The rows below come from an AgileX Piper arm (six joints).
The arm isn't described. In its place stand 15 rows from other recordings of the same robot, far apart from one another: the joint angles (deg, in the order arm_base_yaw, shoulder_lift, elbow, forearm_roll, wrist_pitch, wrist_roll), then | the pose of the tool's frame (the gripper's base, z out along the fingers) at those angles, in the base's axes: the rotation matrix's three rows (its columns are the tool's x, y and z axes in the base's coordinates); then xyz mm.
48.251 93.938 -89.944 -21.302 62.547 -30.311 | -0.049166 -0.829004 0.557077; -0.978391 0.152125 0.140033; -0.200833 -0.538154 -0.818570; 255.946 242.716 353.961
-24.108 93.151 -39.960 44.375 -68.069 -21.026 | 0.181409 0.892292 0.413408; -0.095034 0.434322 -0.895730; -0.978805 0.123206 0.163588; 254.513 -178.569 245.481
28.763 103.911 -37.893 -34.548 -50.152 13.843 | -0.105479 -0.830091 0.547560; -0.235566 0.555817 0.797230; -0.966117 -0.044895 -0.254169; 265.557 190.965 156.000
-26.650 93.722 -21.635 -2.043 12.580 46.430 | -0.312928 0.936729 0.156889; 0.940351 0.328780 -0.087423; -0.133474 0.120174 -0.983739; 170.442 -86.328 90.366
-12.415 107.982 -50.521 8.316 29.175 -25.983 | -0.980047 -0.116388 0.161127; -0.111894 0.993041 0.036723; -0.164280 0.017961 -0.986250; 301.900 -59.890 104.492
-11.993 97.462 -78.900 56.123 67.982 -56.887 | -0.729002 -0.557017 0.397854; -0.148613 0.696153 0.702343; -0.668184 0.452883 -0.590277; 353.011 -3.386 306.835
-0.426 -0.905 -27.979 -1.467 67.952 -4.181 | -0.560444 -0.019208 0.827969; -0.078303 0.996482 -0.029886; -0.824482 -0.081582 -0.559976; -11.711 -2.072 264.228
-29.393 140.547 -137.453 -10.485 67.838 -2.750 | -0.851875 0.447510 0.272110; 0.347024 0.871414 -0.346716; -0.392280 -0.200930 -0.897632; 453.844 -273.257 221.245
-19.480 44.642 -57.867 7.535 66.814 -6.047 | -0.717788 0.217537 0.661406; 0.197583 0.974528 -0.106097; -0.667639 0.054528 -0.742486; 114.401 -28.831 380.635
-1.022 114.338 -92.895 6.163 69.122 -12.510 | -0.982374 -0.168673 0.080571; -0.160510 0.982068 0.098887; -0.095806 0.084212 -0.991831; 405.551 1.895 224.225
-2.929 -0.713 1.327 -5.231 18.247 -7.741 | -0.249609 0.024445 0.968038; -0.207449 0.975122 -0.078114; -0.945865 -0.220316 -0.238328; 53.613 -5.344 177.492
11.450 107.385 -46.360 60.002 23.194 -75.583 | -0.771687 -0.573171 0.275633; -0.448136 0.797550 0.403841; -0.451301 0.188118 -0.872318; 299.096 92.249 105.915
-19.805 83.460 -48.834 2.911 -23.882 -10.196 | -0.140790 0.342492 0.928912; -0.088624 0.930131 -0.356373; -0.986065 -0.132498 -0.100600; 305.660 -112.063 293.949
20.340 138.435 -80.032 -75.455 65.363 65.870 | -0.927278 0.074027 0.366982; -0.275236 0.529675 -0.802302; -0.253773 -0.844964 -0.470782; 412.248 67.433 50.413
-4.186 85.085 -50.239 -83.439 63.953 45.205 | -0.931586 0.250191 0.263729; -0.158697 0.372802 -0.914240; -0.327053 -0.893545 -0.307592; 266.057 -100.912 273.944
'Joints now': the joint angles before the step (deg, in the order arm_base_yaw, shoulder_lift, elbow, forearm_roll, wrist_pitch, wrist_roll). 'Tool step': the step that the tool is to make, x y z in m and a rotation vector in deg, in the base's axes. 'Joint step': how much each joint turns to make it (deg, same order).
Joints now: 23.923, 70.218, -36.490, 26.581, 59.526, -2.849
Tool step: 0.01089, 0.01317, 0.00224, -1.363, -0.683, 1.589
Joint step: 2.959, 3.334, -3.374, -1.723, -0.831, 2.034
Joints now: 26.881, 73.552, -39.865, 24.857, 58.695, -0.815
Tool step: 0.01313, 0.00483, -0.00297, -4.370, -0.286, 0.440
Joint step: 1.220, 3.649, -2.937, -4.849, -0.030, 3.313
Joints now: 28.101, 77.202, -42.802, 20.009, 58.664, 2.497
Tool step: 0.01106, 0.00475, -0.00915, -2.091, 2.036, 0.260
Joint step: 0.081, 4.222, -1.784, -1.090, 0.225, 0.461
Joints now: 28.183, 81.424, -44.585, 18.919, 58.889, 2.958
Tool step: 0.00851, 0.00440, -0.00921, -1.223, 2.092, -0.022
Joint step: -0.001, 3.616, -1.326, -0.128, 0.103, 0.123
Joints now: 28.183, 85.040, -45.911, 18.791, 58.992, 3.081
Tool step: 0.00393, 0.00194, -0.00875, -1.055, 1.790, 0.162
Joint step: -0.001, 2.472, -0.367, -0.109, -0.001, -0.105
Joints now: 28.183, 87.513, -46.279, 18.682, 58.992, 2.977
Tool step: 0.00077, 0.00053, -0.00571, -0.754, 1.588, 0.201
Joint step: 0.000, 1.405, 0.000, 0.000, 0.400, -0.103
